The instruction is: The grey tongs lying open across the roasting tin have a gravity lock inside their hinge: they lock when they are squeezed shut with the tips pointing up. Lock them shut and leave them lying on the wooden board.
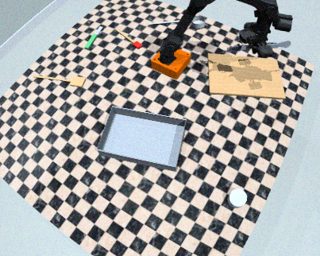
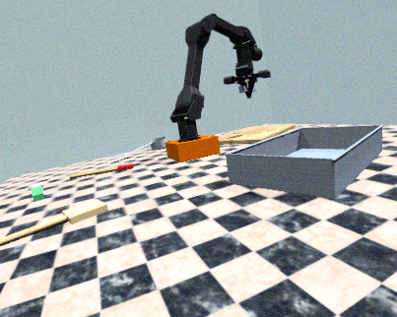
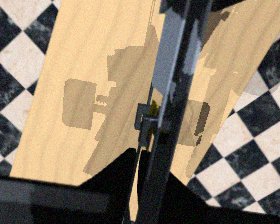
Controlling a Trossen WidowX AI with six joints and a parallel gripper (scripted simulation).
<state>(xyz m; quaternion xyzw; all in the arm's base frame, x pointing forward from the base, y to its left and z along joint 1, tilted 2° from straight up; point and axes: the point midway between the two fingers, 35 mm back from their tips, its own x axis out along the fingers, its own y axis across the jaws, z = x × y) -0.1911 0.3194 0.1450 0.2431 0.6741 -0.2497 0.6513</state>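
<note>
Now: the yellow mark 3 cm ahead of my gripper tip, 2 cm to the right of it and 4 cm above it. Round my gripper tip: grey roasting tin 56 cm ahead, 15 cm to the right, 13 cm below; then tongs arm 3 cm behind, 3 cm to the left, 4 cm above; then wooden board 15 cm below.
</note>
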